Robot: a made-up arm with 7 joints. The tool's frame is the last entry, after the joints. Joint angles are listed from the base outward. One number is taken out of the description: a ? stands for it. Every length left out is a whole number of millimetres.
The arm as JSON. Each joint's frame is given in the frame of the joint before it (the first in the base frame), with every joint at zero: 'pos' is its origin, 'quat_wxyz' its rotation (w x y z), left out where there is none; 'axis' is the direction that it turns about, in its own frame. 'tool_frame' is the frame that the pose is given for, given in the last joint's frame.
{
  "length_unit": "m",
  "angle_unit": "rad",
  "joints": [
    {
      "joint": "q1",
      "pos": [
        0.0,
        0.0,
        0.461
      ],
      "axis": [
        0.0,
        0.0,
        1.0
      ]
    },
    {
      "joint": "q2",
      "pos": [
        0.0,
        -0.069,
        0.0
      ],
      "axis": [
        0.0,
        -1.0,
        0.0
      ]
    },
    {
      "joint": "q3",
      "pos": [
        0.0,
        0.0,
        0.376
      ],
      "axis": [
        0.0,
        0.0,
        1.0
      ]
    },
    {
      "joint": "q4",
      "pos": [
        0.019,
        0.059,
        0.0
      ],
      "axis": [
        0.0,
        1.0,
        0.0
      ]
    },
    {
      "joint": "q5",
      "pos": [
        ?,
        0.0,
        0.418
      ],
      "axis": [
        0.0,
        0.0,
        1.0
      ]
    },
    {
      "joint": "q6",
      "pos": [
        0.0,
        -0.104,
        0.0
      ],
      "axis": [
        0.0,
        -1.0,
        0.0
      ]
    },
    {
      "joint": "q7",
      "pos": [
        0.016,
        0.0,
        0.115
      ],
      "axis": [
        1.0,
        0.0,
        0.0
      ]
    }
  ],
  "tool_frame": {
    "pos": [
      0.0,
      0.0,
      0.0
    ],
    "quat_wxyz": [
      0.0,
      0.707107,
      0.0,
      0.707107
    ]
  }
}
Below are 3 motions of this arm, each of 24 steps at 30 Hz.
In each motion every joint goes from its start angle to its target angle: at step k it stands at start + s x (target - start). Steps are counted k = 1, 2, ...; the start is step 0. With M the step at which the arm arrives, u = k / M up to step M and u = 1 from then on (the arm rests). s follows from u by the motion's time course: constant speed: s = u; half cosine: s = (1 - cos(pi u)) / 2; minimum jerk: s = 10 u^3 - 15 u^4 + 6 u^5.
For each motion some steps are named. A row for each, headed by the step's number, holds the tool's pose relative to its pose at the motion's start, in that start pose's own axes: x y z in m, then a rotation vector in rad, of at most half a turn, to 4 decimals.
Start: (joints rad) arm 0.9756 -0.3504 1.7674 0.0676 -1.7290 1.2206 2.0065
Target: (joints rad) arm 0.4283 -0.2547 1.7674 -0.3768 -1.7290 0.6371 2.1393
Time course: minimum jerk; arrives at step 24
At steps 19, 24:
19: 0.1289 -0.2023 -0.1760 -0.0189 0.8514 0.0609
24: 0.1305 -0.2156 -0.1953 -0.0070 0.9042 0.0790

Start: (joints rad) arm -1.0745 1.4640 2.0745 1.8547 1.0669 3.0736 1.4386
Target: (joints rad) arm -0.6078 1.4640 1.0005 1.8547 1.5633 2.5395 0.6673
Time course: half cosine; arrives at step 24
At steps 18, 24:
18: 0.1370 -0.1984 0.1502 0.2012 0.6915 -0.3120
24: 0.1730 -0.2402 0.1560 0.1928 0.8002 -0.2818

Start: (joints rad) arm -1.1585 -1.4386 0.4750 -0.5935 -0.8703 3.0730 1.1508
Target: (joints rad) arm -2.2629 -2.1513 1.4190 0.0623 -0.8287 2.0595 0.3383
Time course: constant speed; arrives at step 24
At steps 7, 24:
7: 0.1492 0.0443 -0.2147 -0.7039 -0.3076 -0.3815
24: 0.6590 -0.2618 -0.5812 -2.3760 -0.5549 -0.8753

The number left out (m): -0.025
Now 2 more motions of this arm.
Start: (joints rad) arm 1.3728 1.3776 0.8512 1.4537 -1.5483 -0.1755 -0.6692
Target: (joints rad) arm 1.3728 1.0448 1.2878 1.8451 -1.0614 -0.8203 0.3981
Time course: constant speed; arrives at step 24
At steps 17, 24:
17: 0.1670 -0.1903 -0.0230 0.3486 -0.1061 0.1170
24: 0.1889 -0.2855 -0.0450 0.3479 -0.2307 0.1257

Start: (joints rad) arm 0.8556 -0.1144 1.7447 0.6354 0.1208 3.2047 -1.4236
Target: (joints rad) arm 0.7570 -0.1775 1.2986 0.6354 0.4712 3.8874 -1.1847
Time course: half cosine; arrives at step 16
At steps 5, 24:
5: -0.0274 0.0106 -0.0141 -0.1626 0.0514 -0.0257
24: -0.1301 0.0385 -0.0423 -0.7130 0.3933 -0.0858

